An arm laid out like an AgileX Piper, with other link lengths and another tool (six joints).
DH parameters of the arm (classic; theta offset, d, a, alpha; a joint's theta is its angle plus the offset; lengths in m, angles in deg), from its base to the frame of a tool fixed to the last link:
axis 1: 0 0.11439 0 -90
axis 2: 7.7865 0 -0.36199 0
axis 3: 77.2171 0 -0.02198 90
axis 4: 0 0.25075 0 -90
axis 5: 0 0 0 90
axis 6: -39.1 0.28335 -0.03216 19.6
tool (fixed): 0 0.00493 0 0
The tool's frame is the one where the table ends.
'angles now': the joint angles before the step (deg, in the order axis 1, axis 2, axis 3, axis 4, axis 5, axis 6). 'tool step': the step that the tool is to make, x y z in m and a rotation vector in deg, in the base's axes. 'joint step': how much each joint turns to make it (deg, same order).
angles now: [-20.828, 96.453, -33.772, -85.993, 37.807, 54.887]
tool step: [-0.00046, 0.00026, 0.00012, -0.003, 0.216, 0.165]
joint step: [-0.002, -0.087, 0.000, 0.188, -0.002, -0.471]
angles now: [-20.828, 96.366, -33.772, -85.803, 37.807, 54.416]
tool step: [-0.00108, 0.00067, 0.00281, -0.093, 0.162, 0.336]
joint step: [0.000, -0.643, 0.001, 0.622, 0.000, -1.244]
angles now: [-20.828, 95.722, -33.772, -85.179, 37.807, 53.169]
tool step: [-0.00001, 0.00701, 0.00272, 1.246, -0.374, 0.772]
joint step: [0.001, -1.522, 0.000, 2.412, -1.330, -2.924]
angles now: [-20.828, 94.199, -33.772, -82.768, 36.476, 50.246]
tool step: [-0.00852, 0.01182, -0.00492, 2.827, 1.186, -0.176]
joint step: [-0.001, -1.309, 0.000, 6.500, -1.063, -6.266]
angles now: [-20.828, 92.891, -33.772, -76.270, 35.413, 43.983]
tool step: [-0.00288, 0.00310, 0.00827, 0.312, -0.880, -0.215]
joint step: [0.000, -2.041, 0.000, 2.470, 0.001, -2.374]
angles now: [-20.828, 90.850, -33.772, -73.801, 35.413, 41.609]
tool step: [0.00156, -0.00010, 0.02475, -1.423, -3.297, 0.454]
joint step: [-0.001, -4.170, 0.000, 0.405, 0.000, -1.049]
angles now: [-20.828, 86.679, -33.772, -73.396, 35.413, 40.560]
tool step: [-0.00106, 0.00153, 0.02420, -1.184, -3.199, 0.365]
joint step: [-0.001, -4.309, -0.001, 1.082, 0.000, -1.623]
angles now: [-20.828, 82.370, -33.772, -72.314, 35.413, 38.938]
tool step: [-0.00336, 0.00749, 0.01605, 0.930, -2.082, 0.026]
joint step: [-0.001, -3.703, -0.816, 5.550, -0.001, -5.348]
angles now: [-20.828, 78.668, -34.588, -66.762, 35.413, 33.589]
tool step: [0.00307, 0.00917, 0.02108, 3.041, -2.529, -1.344]
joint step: [-0.002, -2.871, -4.299, 11.541, 1.914, -9.567]
